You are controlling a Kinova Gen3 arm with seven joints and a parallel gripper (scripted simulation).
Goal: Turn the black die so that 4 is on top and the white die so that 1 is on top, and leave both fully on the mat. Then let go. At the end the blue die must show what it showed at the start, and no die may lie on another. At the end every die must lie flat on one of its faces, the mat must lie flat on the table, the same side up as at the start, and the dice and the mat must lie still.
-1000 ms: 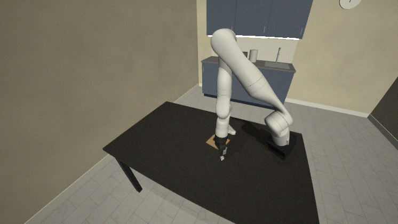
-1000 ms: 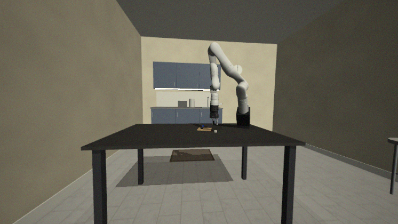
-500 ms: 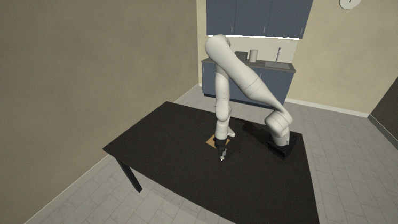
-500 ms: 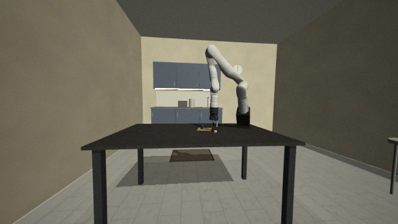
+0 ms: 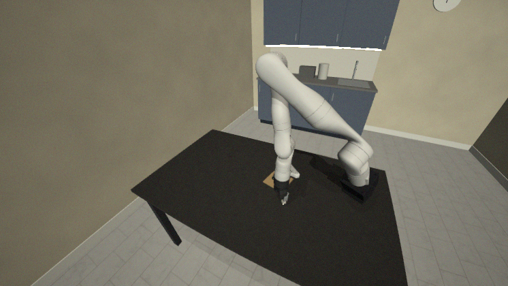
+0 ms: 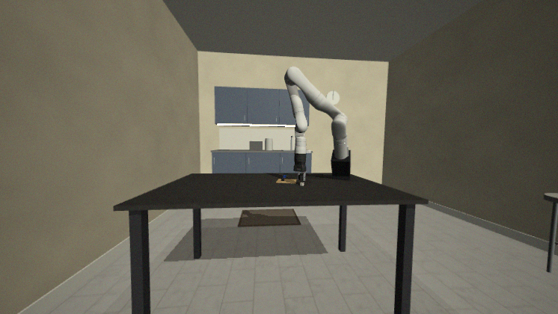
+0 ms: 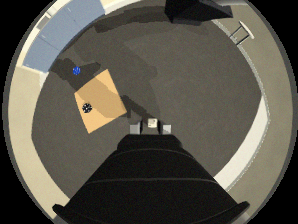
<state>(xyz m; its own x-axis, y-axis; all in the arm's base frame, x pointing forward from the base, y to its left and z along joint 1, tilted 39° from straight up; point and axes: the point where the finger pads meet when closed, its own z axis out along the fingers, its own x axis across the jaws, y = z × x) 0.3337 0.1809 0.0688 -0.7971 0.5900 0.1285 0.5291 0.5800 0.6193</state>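
Right now the white die is 40 mm below my hand. From my hand the other things lie so: tan mat (100 mm ahead, 130 mm to the right, 50 mm below); then black die (130 mm ahead, 130 mm to the right, 40 mm below); then blue die (120 mm ahead, 270 mm to the right, 40 mm below).
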